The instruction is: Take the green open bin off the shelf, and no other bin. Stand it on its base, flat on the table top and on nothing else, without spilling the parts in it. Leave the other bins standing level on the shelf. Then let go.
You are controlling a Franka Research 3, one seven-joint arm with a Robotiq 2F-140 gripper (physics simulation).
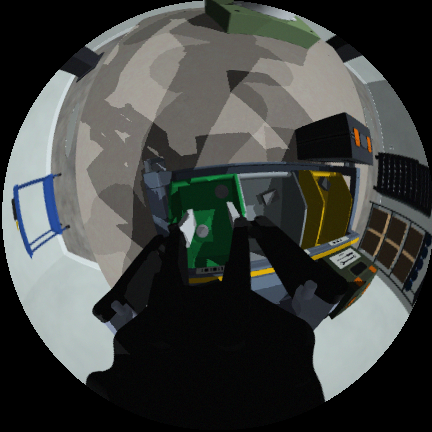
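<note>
The green open bin (208,248) stands at the left end of the shelf (262,273), with round grey parts in it. A grey bin (289,220) stands beside it, and a yellow bin (335,215) stands at the right, each with a part inside. My gripper (210,213) is partly open, with its pale fingertips over the green bin, one near its left side and the other near the wall beside the grey bin. Nothing is held between them. How deep the fingertips reach is hard to tell, and my dark fingers hide some of the bin's front.
A black case (322,139) with orange latches is behind the shelf's right end. A dark green case (347,280) is at the front right. A green block-like object (270,29) is at the far edge. A blue frame (53,204) is at the left, and a rack of brown boxes is at the right.
</note>
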